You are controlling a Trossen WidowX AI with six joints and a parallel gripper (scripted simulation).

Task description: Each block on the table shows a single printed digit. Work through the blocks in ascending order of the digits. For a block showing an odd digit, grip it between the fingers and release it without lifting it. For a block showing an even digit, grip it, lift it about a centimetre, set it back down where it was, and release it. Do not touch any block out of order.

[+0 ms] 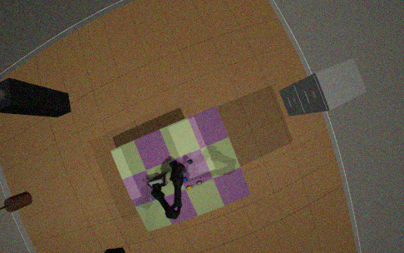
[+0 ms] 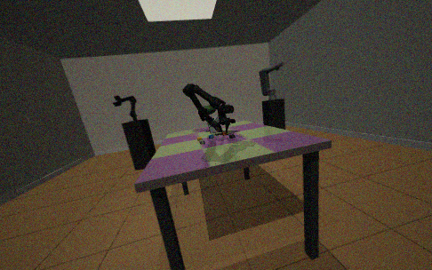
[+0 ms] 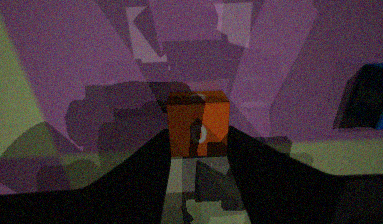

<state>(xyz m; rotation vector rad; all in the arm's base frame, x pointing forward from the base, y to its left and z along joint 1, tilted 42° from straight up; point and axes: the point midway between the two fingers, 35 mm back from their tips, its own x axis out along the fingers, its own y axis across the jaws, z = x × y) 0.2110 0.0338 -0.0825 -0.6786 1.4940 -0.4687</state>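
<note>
My gripper tip is 1 cm short of the orange block. From my gripper tip the other things lie so: dark block 13 cm ahead, 4 cm to the left; blue block 11 cm to the right, 3 cm ahead; yellow block 20 cm to the right, 5 cm ahead.
</note>
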